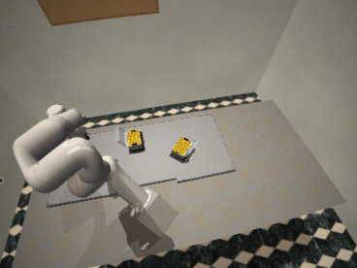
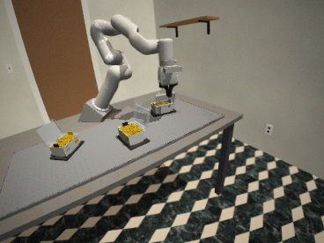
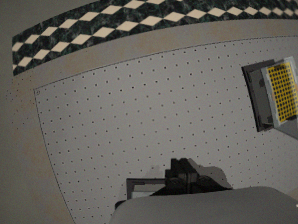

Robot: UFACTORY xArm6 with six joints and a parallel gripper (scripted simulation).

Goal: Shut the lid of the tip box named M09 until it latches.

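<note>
The lid lies 70 mm behind my hand and 60 mm below it. Also, from my hand: tip box 120 mm behind, 90 mm below.
</note>
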